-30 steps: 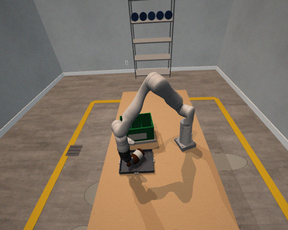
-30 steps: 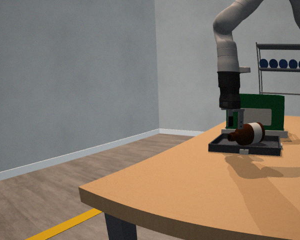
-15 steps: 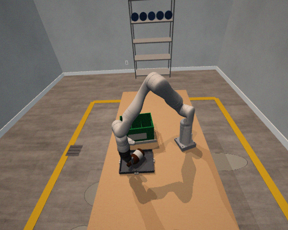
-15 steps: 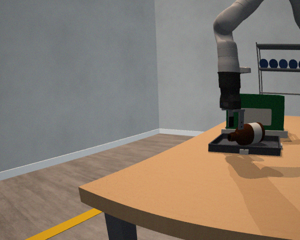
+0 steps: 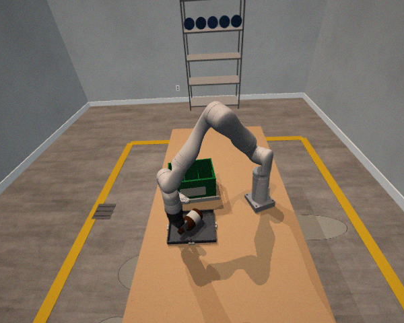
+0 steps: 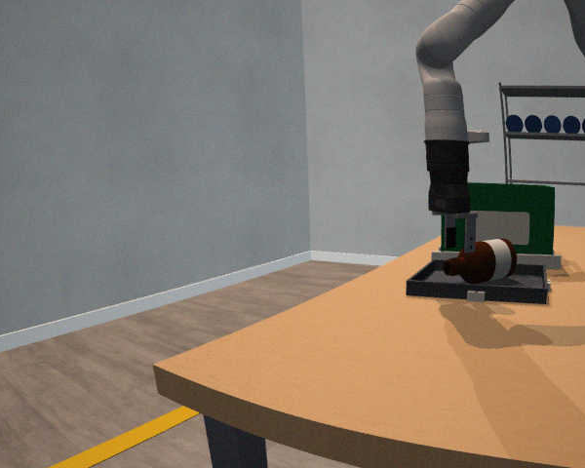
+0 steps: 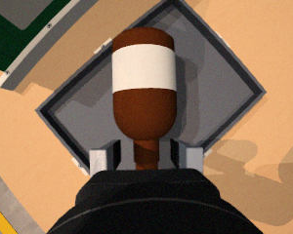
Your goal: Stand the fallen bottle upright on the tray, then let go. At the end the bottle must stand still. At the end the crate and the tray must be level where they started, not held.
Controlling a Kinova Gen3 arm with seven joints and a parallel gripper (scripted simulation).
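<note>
Now: hand 5 cm above the brown bottle, 4 cm to the left of it and 3 cm past it. The rest, counted from my hand: green crate (30 cm to the right, 6 cm behind); dark tray (7 cm below, 5 cm behind, 3 cm to the right).
</note>
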